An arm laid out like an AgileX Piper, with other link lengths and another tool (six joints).
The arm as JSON. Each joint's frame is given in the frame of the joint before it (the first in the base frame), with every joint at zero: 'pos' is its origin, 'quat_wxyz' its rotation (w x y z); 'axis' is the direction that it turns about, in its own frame. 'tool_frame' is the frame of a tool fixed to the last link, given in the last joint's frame.
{
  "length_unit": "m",
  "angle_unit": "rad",
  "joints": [
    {
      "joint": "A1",
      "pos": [
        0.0,
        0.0,
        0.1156
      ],
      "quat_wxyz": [
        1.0,
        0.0,
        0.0,
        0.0
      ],
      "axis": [
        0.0,
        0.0,
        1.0
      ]
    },
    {
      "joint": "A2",
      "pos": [
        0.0,
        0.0,
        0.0
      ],
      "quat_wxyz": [
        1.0,
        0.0,
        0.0,
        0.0
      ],
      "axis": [
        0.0,
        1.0,
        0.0
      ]
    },
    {
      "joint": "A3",
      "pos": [
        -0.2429,
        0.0,
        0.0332
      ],
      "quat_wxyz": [
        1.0,
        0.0,
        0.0,
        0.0
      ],
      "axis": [
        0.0,
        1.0,
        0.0
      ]
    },
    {
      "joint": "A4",
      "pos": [
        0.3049,
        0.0,
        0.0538
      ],
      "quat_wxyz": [
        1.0,
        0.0,
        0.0,
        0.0
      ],
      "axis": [
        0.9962,
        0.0,
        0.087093
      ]
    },
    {
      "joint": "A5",
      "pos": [
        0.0,
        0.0,
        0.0
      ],
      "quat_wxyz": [
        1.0,
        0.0,
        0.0,
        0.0
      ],
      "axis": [
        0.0,
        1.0,
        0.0
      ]
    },
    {
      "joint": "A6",
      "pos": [
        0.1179,
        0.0,
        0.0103
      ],
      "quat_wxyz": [
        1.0,
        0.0,
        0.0,
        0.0
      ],
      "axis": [
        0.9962,
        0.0,
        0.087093
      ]
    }
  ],
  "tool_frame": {
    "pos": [
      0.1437,
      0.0,
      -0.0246
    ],
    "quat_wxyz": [
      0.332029,
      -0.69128,
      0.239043,
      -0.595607
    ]
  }
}
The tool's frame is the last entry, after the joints.
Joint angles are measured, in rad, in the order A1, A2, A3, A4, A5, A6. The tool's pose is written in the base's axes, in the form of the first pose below.
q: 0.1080 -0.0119 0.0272 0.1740 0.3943 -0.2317
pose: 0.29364, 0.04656, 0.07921, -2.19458, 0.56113, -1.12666
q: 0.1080 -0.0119 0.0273 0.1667 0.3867 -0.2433
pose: 0.29473, 0.04499, 0.08084, -2.20243, 0.54701, -1.14501
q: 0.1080 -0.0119 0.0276 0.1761 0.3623 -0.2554
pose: 0.29748, 0.04509, 0.08653, -2.18481, 0.53693, -1.17006
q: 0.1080 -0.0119 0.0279 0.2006 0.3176 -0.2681
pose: 0.30203, 0.04611, 0.09728, -2.13997, 0.53087, -1.20664
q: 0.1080 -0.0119 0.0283 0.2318 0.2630 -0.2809
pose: 0.30698, 0.04676, 0.11060, -2.08203, 0.52854, -1.24869
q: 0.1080 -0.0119 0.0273 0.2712 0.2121 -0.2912
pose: 0.31093, 0.04747, 0.12403, -2.01791, 0.53449, -1.28110
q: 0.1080 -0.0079 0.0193 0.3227 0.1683 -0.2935
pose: 0.31383, 0.04881, 0.13860, -1.94282, 0.55403, -1.29591
